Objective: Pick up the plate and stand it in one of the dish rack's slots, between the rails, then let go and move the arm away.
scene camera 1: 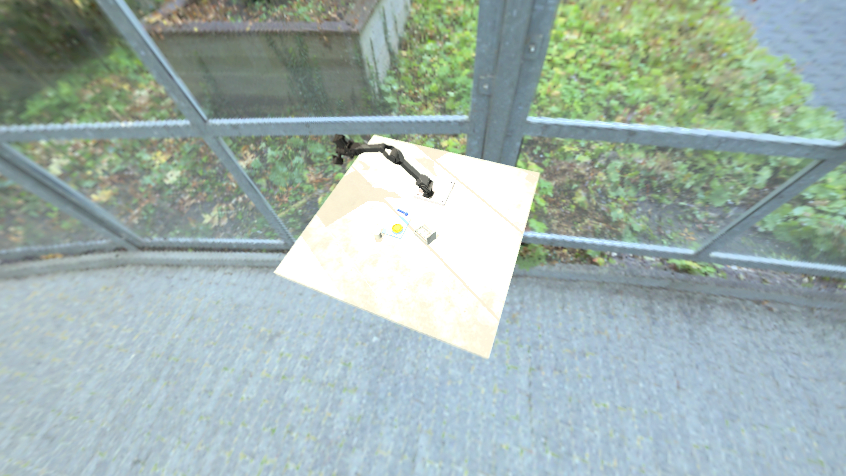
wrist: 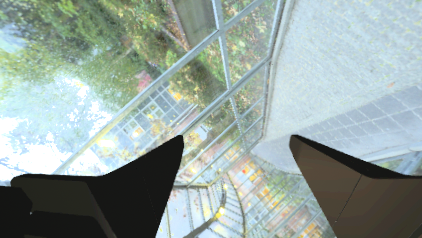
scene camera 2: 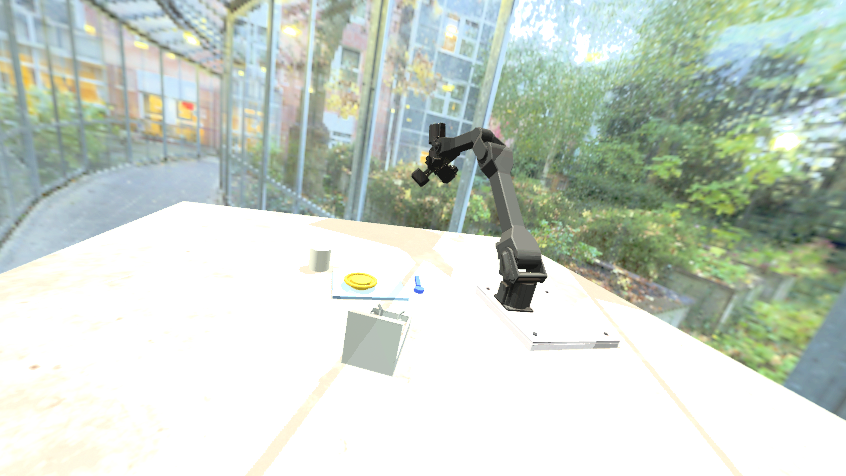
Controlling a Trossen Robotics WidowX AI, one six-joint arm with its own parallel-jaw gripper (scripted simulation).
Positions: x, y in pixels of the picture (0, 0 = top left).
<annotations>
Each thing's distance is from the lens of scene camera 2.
dish rack [scene camera 2: 373, 341]: 0.40 m
pale blue mat [scene camera 2: 389, 287]: 0.63 m
The marked spots on the pale blue mat and the dish rack are 0.25 m apart.
</annotations>
